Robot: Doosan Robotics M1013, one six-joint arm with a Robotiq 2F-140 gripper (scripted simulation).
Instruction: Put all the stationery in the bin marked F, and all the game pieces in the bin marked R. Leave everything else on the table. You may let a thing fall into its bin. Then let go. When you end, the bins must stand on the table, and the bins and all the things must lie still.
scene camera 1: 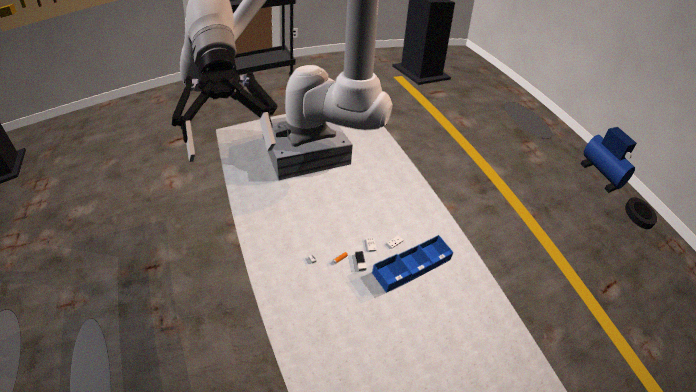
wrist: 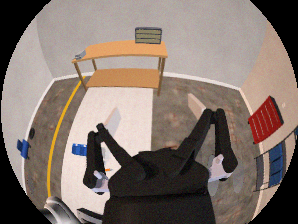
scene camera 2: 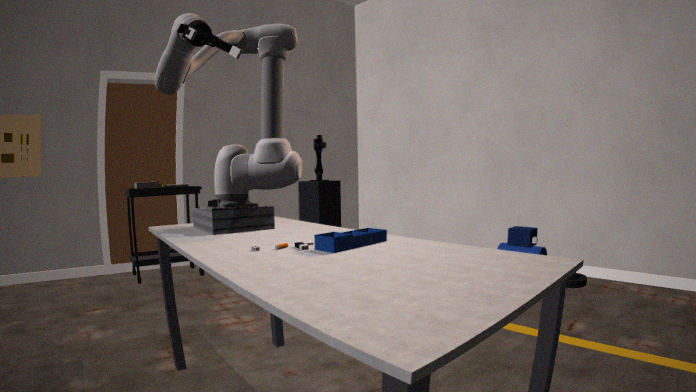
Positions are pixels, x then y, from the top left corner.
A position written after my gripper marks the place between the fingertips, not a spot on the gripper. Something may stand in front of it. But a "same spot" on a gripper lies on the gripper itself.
My gripper shows in scene camera 1, in the wrist view (153,106) and in scene camera 2. The same spot on my gripper: (scene camera 1: 244,97) is (scene camera 2: 219,41).
